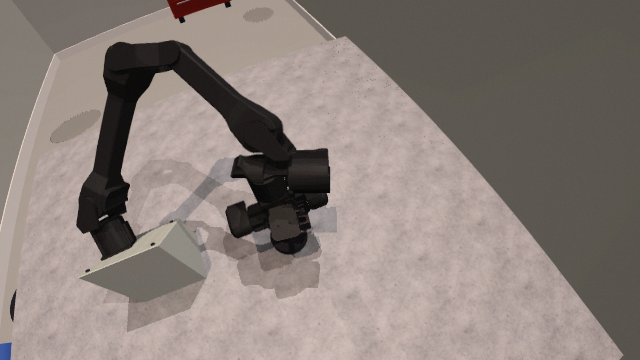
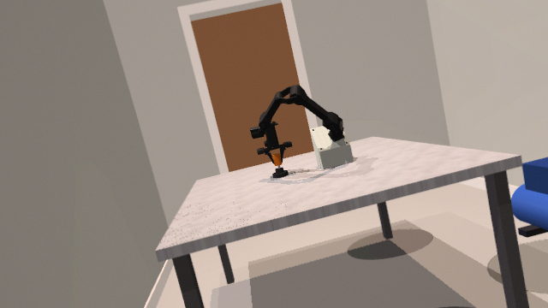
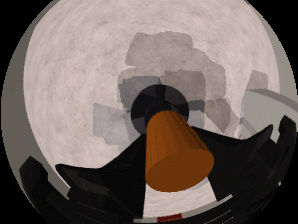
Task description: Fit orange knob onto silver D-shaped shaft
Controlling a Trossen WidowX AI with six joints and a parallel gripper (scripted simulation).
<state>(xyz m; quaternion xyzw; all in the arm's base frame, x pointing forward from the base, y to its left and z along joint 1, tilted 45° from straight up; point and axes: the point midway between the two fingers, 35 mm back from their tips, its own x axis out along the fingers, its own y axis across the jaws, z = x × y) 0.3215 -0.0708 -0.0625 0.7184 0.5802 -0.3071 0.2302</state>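
Now: the orange knob 30 mm above my gripper tip. Also, from my gripper tip: black round pedestal (40 mm below).
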